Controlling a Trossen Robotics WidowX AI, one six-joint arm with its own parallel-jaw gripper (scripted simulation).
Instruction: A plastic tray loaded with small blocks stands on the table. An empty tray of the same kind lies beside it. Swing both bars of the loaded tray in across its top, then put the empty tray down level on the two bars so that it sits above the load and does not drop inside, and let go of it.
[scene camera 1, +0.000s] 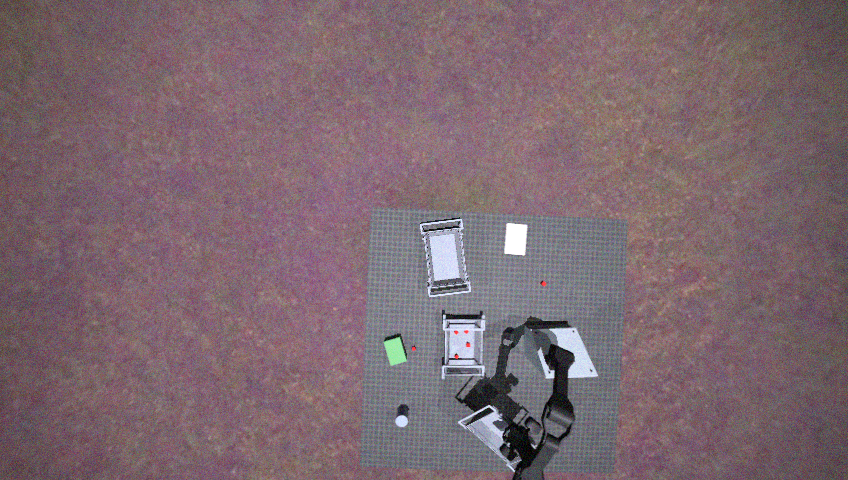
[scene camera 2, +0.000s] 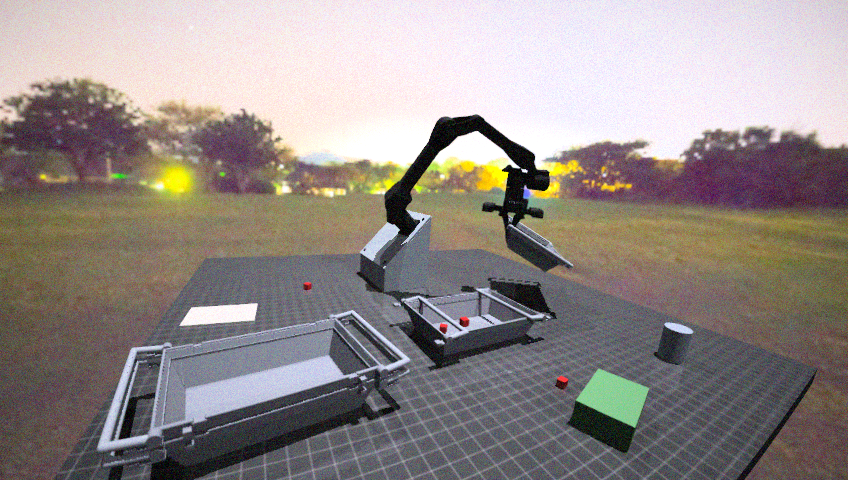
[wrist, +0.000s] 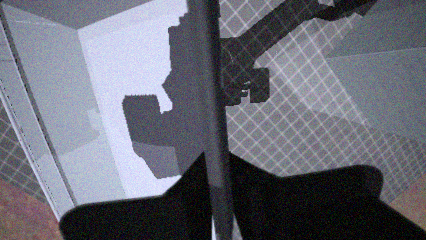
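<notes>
My gripper (scene camera 2: 508, 236) is visible, and you get my gripper (scene camera 1: 514, 424) (wrist: 214, 156) from those views too. There's a grey tray (scene camera 1: 489, 425), and the wrist view has the tray (wrist: 107, 107) as well. Then there's a white slab (scene camera 2: 216, 315), though in the wrist view the slab is out of frame, and a green block (scene camera 2: 609, 407), which is out of frame in the wrist view too.
</notes>
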